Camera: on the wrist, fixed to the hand. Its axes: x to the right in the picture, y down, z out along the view.
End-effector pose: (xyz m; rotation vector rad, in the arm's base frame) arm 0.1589 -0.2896 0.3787 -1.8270 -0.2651 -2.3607
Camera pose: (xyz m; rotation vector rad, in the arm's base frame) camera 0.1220 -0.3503 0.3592 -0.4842 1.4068 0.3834
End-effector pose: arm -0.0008 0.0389 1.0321 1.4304 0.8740 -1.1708
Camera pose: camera 0.0549 0.0823 1.0532 0.5608 -1.5141 1.0282
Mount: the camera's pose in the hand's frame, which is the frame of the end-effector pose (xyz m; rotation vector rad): -0.0093 0.0500 -0.0533 0.1974 0.5254 -3.0764
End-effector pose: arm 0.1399 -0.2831 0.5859 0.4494 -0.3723 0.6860
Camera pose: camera 0.1091 -0.2264 0.5503 0.4656 0.9965 -2.1649
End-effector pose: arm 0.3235 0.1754 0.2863 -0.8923 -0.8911 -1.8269
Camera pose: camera 0.3612 0.1165 0.2632 -1.1479 0.7498 1.0967
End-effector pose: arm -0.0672 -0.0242 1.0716 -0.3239 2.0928 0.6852
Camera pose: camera -0.1210 -0.0147 1.1211 -2.4513 -0.0884 -1.4667
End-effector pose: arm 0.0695 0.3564 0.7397 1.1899 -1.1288 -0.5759
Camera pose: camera 0.1046 0.4031 0.7846 -1.6124 -1.6917 1.4517
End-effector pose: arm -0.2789 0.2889 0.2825 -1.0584 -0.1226 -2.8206
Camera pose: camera -0.2992 0.2339 0.2379 -0.4118 0.8169 0.2601
